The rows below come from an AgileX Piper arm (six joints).
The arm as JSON. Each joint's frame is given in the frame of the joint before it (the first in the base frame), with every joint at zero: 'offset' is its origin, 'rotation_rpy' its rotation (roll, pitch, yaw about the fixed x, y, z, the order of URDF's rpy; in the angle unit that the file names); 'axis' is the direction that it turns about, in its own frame. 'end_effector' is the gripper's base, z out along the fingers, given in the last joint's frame.
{
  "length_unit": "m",
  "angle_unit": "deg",
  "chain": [
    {
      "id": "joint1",
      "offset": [
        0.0,
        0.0,
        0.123
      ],
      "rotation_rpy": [
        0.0,
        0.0,
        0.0
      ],
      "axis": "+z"
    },
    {
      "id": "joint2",
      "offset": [
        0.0,
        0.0,
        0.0
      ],
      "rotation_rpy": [
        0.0,
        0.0,
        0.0
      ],
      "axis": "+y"
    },
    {
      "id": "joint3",
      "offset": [
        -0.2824,
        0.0,
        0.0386
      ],
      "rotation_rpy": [
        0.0,
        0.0,
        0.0
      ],
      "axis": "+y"
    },
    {
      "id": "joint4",
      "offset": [
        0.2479,
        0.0,
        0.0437
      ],
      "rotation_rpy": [
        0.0,
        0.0,
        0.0
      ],
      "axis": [
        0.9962,
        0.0,
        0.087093
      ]
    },
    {
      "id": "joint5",
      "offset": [
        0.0,
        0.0,
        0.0
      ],
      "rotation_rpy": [
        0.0,
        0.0,
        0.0
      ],
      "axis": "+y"
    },
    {
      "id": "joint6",
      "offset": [
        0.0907,
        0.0,
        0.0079
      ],
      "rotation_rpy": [
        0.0,
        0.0,
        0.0
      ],
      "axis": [
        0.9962,
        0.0,
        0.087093
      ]
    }
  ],
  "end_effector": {
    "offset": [
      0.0,
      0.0,
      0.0
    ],
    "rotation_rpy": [
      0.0,
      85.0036,
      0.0
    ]
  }
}
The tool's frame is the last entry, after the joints.
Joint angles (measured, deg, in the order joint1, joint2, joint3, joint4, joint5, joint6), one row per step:
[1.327 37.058 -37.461 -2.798 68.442 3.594]
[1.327 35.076 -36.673 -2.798 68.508 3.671]
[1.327 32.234 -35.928 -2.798 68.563 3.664]
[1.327 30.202 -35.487 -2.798 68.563 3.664]
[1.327 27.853 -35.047 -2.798 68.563 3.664]
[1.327 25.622 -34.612 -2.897 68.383 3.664]
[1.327 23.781 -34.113 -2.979 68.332 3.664]
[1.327 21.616 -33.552 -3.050 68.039 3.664]
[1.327 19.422 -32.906 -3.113 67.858 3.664]
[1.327 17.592 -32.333 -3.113 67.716 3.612]
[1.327 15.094 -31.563 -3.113 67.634 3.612]
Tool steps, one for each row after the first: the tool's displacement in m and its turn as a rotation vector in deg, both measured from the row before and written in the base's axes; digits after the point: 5 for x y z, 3 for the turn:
[-0.00624 -0.00015 -0.00113 0.062 -1.130 -0.071]
[-0.00854 -0.00020 -0.00003 0.044 -2.041 0.003]
[-0.00594 -0.00014 0.00021 0.037 -1.591 0.000]
[-0.00679 -0.00016 0.00033 0.044 -1.908 0.000]
[-0.00615 -0.00028 0.00015 -0.053 -1.978 -0.014]
[-0.00512 -0.00024 -0.00086 -0.048 -1.394 -0.018]
[-0.00563 -0.00023 -0.00085 -0.029 -1.898 -0.005]
[-0.00569 -0.00022 -0.00158 -0.023 -1.730 -0.010]
[-0.00462 -0.00010 -0.00165 -0.004 -1.397 0.046]
[-0.00625 -0.00014 -0.00254 0.040 -1.809 0.004]

